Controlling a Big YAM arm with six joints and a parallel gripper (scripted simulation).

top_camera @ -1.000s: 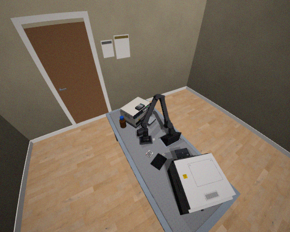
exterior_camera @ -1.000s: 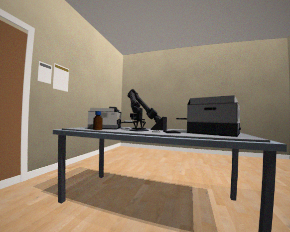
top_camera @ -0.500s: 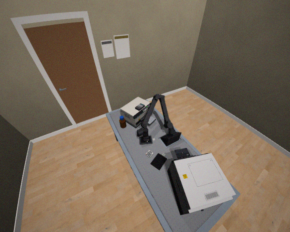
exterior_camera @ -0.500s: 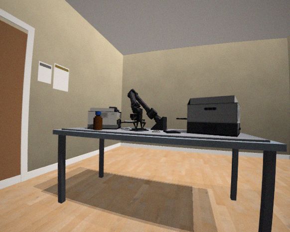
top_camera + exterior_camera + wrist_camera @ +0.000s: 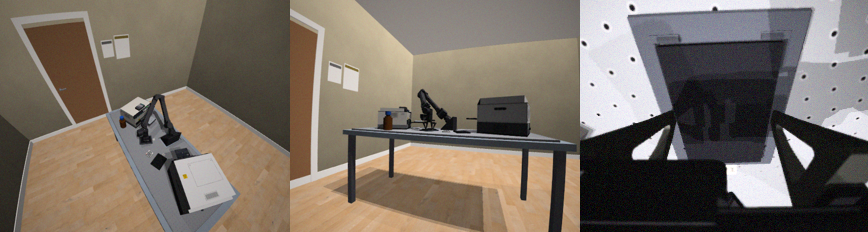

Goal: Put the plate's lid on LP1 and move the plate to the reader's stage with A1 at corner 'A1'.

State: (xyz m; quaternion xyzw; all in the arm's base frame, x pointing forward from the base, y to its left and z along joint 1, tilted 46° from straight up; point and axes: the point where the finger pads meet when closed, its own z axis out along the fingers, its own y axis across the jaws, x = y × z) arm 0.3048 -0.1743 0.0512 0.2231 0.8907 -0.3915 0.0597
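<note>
The dark see-through lid lies right at my hand. Also, from my hand: well plate: 200 mm behind, 210 mm to the right, 70 mm above; bench position N1: 30 mm ahead, 320 mm to the left, 10 mm below; grey-blue LP1 pad: 10 mm below.
</note>
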